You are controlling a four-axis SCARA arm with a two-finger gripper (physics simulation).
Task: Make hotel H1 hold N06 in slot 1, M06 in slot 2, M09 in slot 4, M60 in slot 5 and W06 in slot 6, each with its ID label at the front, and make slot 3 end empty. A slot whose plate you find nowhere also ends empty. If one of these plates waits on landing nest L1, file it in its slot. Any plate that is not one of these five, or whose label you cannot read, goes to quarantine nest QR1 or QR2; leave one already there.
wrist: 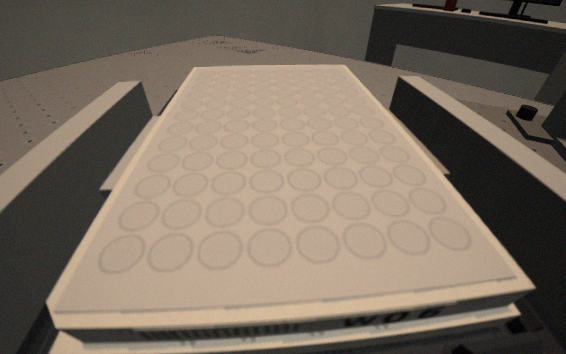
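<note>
A pale plate (280, 295) with rows of round wells fills the middle of the wrist view. Its near edge carries a barcode and an ID label (392, 317) that reads W06. My gripper (274, 100) is shut on this plate, with one finger along each long side, and the pads touch the sides. The plate looks level between the fingers. Its underside and what lies right below it are hidden. Hotel H1, nest L1 and the quarantine nests cannot be made out in this view.
A perforated deck (30, 112) stretches behind and to the left. At the right stands a small dark base with a black round knob (527, 112). A grey bench (425, 37) with a red object (450, 5) and a monitor stands at the back right. Dark parts show below the plate's near edge.
</note>
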